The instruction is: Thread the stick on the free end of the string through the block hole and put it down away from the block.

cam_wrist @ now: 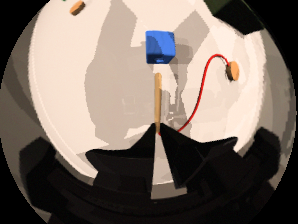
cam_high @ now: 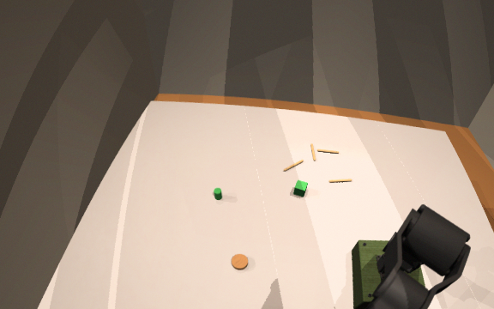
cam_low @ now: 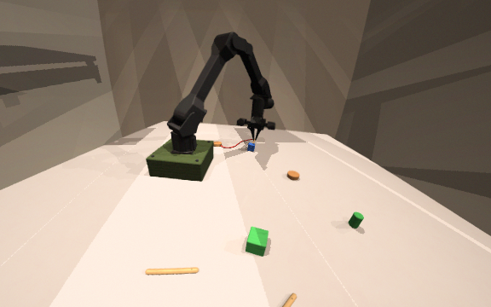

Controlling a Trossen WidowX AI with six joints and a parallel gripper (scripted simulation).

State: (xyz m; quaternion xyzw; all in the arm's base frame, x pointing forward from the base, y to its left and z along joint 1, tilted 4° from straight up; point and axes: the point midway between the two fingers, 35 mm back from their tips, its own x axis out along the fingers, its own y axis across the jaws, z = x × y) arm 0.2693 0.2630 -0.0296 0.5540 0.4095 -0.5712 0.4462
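Now: the small blue block 9 cm to the right of my gripper tip and 3 cm behind it. Round my gripper tip: thin wooden stick (1 cm to the right); round wooden button (18 cm behind, 5 cm to the right, 1 cm below); green cylinder (51 cm to the right, 16 cm ahead).
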